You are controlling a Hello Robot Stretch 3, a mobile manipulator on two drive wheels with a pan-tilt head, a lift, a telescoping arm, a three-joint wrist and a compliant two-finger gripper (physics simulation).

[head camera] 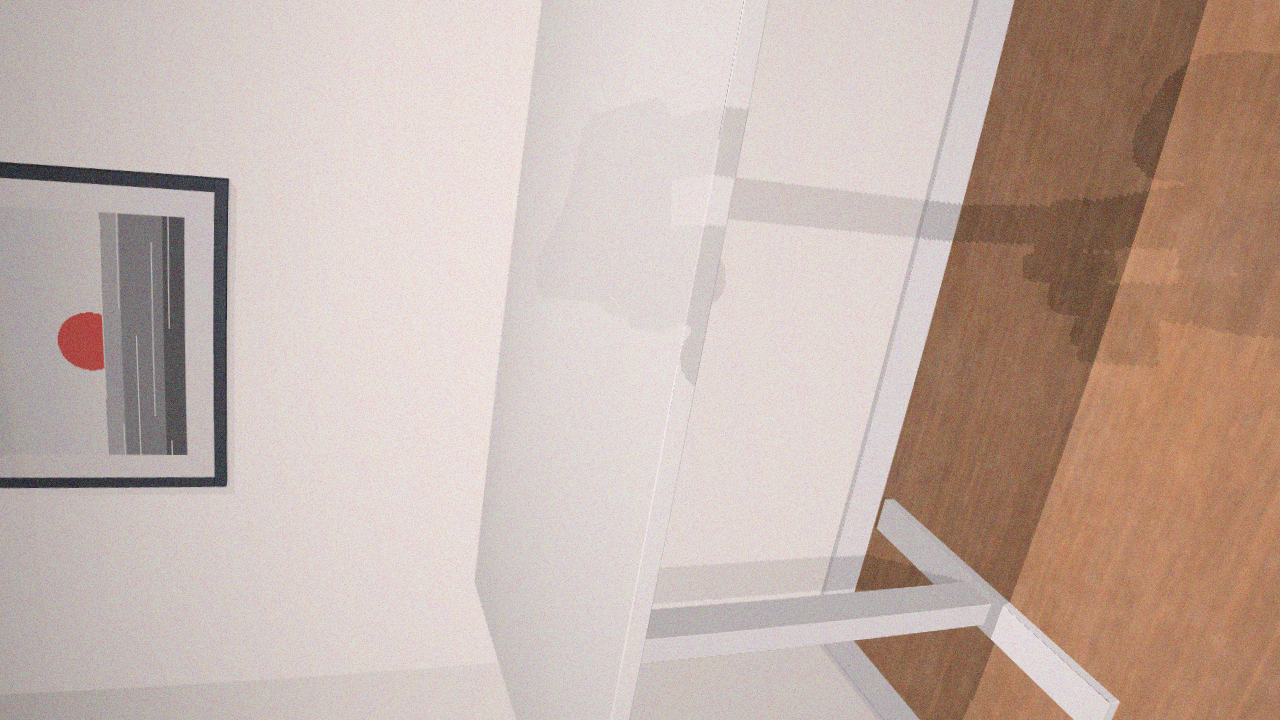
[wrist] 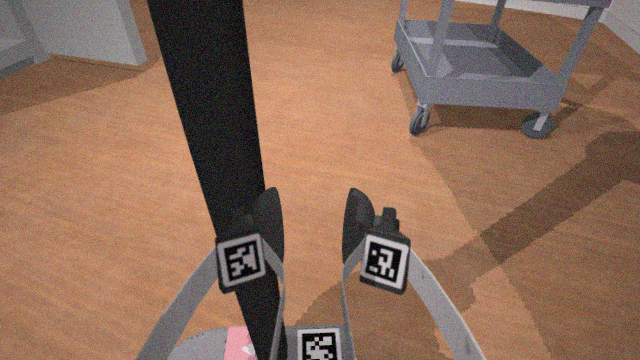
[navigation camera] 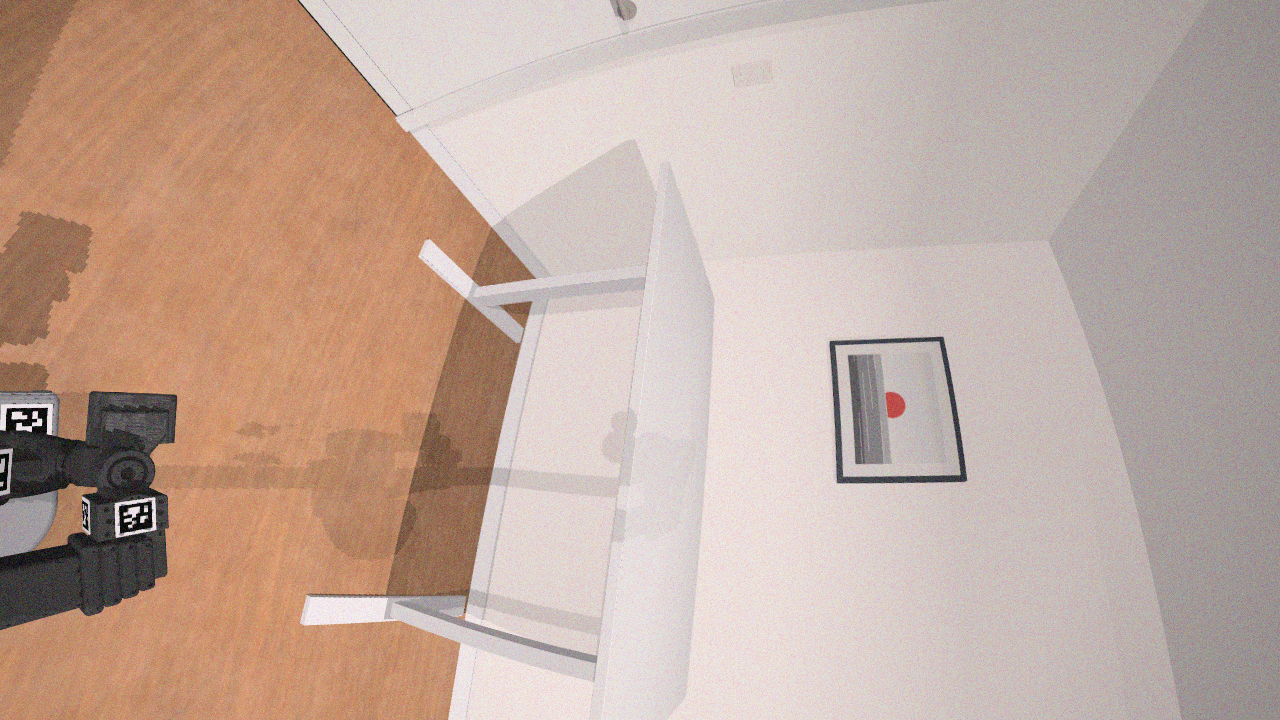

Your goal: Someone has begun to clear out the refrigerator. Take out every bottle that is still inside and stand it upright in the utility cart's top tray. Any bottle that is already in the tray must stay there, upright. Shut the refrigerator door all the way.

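In the wrist view, my gripper [wrist: 313, 213] is open, its two fingertips apart with bare floor showing between them. The grey utility cart [wrist: 495, 93] stands beyond it at the upper right; its lower tray, posts and wheels show, while its top tray is almost wholly cut off above. Pale grey panels at the upper left look like the lower part of the refrigerator [wrist: 82, 32], with its door apparently standing open. No bottle shows in these views. In the navigation view, my dark wrist joints are at the left edge; the fingertips cannot be made out there.
A white table [head camera: 572, 429] [navigation camera: 671, 358] stands against the wall, legs spread onto the wooden floor. A framed picture [head camera: 143, 331] [navigation camera: 897, 410] hangs above it. A white door [navigation camera: 501, 44] is at the top of the navigation view. The black mast [wrist: 210, 100] crosses the wrist view.
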